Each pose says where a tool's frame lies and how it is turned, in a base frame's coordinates. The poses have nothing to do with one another.
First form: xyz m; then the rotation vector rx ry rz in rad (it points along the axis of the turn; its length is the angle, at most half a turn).
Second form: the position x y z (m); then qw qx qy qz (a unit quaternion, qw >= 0). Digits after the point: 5 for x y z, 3 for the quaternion.
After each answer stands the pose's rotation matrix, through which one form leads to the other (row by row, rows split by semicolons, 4 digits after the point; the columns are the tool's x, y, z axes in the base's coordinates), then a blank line. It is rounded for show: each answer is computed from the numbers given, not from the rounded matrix.
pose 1, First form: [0.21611 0.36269 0.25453 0.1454 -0.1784 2.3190]
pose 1, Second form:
[0.21611 0.36269 0.25453 0.395 0.057 -0.070 0.914]
-0.6821 -0.7296 0.0493; 0.7135 -0.6787 -0.1739; 0.1604 -0.0834 0.9835

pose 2, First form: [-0.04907 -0.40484 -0.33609 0.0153 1.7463 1.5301]
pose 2, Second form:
[-0.04907 -0.40484 -0.33609 0.398 0.006 0.690 0.604]
-0.6823 -0.4734 0.5571; 0.4900 0.2693 0.8291; -0.5425 0.8387 0.0482

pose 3, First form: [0.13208 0.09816 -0.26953 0.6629 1.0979 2.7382]
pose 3, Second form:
[0.13208 0.09816 -0.26953 0.059 0.219 0.362 0.904]
-0.8973 0.0521 0.4384; 0.2652 -0.7303 0.6296; 0.3530 0.6812 0.6414

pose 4, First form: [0.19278 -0.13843 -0.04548 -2.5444 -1.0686 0.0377]
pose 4, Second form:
[0.19278 -0.13843 -0.04548 0.190 -0.905 -0.380 0.013]
0.7106 0.6831 -0.1685; 0.6933 -0.6390 0.3332; 0.1199 -0.3536 -0.9277

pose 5, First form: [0.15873 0.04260 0.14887 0.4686 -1.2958 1.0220]
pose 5, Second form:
[0.15873 0.04260 0.14887 0.654 0.207 -0.571 0.451]
-0.0589 -0.8256 -0.5612; 0.3534 0.5085 -0.7852; 0.9336 -0.2446 0.2618

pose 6, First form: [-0.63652 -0.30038 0.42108 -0.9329 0.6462 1.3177]
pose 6, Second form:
[-0.63652 -0.30038 0.42108 0.645 -0.410 0.284 0.579]
0.1685 -0.9797 -0.1082; 0.5143 -0.0062 0.8576; -0.8409 -0.2002 0.5028

